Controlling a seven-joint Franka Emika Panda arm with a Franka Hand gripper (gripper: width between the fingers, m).
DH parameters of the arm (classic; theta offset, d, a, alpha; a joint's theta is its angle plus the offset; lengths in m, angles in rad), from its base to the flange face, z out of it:
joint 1: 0 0.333 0 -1.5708
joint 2: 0 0 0 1.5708
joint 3: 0 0.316 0.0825 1.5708
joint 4: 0 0 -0.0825 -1.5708
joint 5: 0 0.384 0 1.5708
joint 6: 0 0 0.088 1.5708
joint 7: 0 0.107 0 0
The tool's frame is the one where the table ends.
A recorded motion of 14 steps. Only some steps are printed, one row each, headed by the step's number.
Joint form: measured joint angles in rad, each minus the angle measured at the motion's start. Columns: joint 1, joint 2, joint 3, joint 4, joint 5, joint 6, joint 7.
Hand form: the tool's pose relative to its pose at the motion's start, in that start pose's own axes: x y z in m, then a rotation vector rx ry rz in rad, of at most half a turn. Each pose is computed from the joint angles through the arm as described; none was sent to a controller.
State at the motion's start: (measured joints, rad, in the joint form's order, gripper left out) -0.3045 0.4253 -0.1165 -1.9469 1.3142 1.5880 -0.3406
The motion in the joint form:
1: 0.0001 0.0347 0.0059 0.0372 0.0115 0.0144 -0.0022
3: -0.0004 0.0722 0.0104 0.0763 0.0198 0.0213 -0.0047
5: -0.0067 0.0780 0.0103 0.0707 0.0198 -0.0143 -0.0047
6: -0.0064 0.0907 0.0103 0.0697 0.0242 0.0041 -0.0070
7: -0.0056 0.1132 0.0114 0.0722 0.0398 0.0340 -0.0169
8: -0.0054 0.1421 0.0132 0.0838 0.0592 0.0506 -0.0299
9: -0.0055 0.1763 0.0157 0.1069 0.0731 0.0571 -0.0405
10: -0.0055 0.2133 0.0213 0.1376 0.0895 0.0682 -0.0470
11: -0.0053 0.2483 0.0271 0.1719 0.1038 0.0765 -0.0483
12: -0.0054 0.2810 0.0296 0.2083 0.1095 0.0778 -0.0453
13: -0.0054 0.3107 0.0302 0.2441 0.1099 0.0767 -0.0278
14: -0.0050 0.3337 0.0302 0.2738 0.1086 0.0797 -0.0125
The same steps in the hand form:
1: 0.0127 0.0002 0.0024 0.0018 0.0123 -0.0058
3: 0.0254 0.0018 0.0047 0.0034 0.0179 -0.0105
5: 0.0229 0.0070 0.0056 0.0183 -0.0127 0.0018
6: 0.0274 0.0146 0.0062 0.0155 0.0026 0.0130
7: 0.0354 0.0254 0.0076 0.0179 0.0297 0.0229
8: 0.0444 0.0351 0.0101 0.0273 0.0464 0.0274
9: 0.0544 0.0429 0.0132 0.0346 0.0527 0.0278
10: 0.0659 0.0488 0.0174 0.0426 0.0622 0.0274
11: 0.0770 0.0523 0.0215 0.0503 0.0689 0.0266
12: 0.0871 0.0546 0.0238 0.0529 0.0701 0.0257
13: 0.0961 0.0564 0.0251 0.0519 0.0688 0.0369
14: 0.1036 0.0573 0.0256 0.0480 0.0712 0.0454

